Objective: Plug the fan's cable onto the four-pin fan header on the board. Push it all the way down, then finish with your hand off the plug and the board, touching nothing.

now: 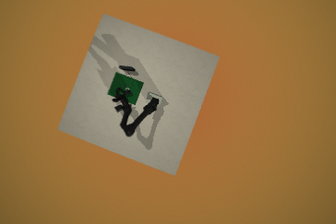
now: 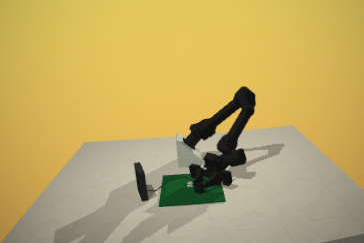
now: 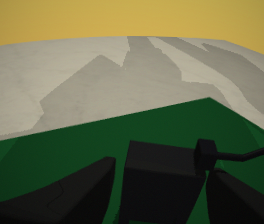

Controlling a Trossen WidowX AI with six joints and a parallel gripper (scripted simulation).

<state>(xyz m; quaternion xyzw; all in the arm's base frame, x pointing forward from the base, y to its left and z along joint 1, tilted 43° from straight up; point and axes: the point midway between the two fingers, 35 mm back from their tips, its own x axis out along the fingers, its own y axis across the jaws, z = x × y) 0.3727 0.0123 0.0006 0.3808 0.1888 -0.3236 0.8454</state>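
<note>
Now: gripper tip 10 mm above the fan plug. Round my gripper tip: four-pin fan header: 80 mm behind, 30 mm below, 20 mm to the right; then green board: 60 mm behind, 50 mm below, 20 mm to the right; then black fan: 200 mm to the right, 50 mm behind, 30 mm above.
</note>
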